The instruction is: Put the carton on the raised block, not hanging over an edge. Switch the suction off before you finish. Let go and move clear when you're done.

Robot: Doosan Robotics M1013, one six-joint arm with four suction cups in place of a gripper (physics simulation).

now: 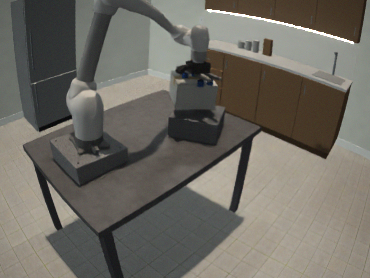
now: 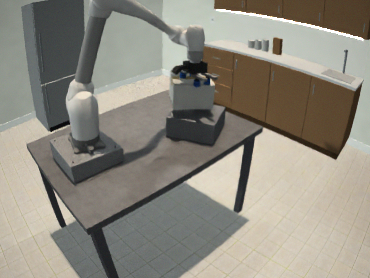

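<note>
The pale carton [image 1: 192, 97] [image 2: 191, 97] is upright under my suction gripper [image 1: 197, 79] [image 2: 195, 78], whose blue cups are at the carton's top. The gripper is shut on the carton. The dark grey raised block [image 1: 194, 131] [image 2: 190, 130] stands on the table below. The carton's underside is over the block's top and very close to it, towards the back left. A dark shadow falls on the block's top in front of the carton. Whether a thin gap remains under the carton is hard to tell, and the block's back edge is hidden behind the carton.
The arm's base stands on a grey plinth [image 1: 90, 162] [image 2: 87, 161] at the left of the table [image 1: 145, 175] [image 2: 145, 172]. Brown kitchen cabinets [image 1: 280, 105] [image 2: 287, 105] stand behind, and a grey fridge [image 1: 52, 55] [image 2: 61, 55] at the back left.
</note>
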